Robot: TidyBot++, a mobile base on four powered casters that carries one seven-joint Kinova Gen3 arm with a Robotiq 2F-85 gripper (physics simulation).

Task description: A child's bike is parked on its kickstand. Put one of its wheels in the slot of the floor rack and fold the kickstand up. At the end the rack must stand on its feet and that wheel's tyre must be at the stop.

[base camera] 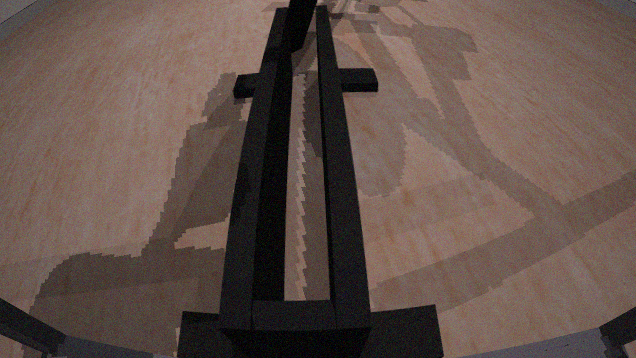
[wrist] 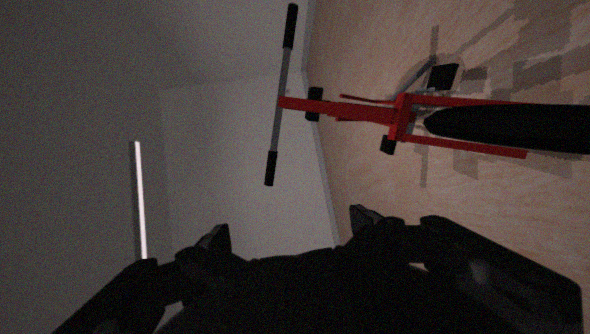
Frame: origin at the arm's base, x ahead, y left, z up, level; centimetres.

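Where they show: gripper, fingertip midpoint: (wrist: 291, 227).
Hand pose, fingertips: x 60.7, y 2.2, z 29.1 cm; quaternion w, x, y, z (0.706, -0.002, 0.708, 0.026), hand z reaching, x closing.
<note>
Each offset is from my fingertips to the top centre of the thing. "spot": to the spot under its first point. Level surfaces: height alone.
The black floor rack {dx -17.2, dy +1.1, dz -52.7 cm} (base camera: 347, 200) lies with its long slot running away from the base camera. A black tyre {spot: dx +8.8, dy +2.1, dz -56.4 cm} (base camera: 301, 25) shows at the slot's far end, between the rails and close to the left one. In the wrist view the red bike {spot: dx +37.7, dy -10.5, dz -21.1 cm} (wrist: 360, 111) is seen from above, with its rear tyre {spot: dx +16.7, dy -2.8, dz -35.6 cm} (wrist: 510, 127) at the right and its front tyre (wrist: 314, 104) beyond the frame. The grey kickstand {spot: dx +74.3, dy -24.0, dz -62.2 cm} (wrist: 419, 76) slants outward to one side and looks down. My gripper (wrist: 291, 227) is open and empty, off to the side of the bike. The rack's feet are partly hidden.
The handlebar {spot: dx +44.8, dy -20.9, dz -3.9 cm} (wrist: 282, 85) with black grips crosses the wrist view beyond the frame. Black pedals (wrist: 443, 76) (wrist: 387, 144) stick out on both sides. A pale wall (wrist: 225, 150) stands behind the bike. Crossbars (base camera: 359, 80) (base camera: 405, 330) stick out from the rack; shadows cross the wooden floor {dz -68.7 cm} (base camera: 125, 150).
</note>
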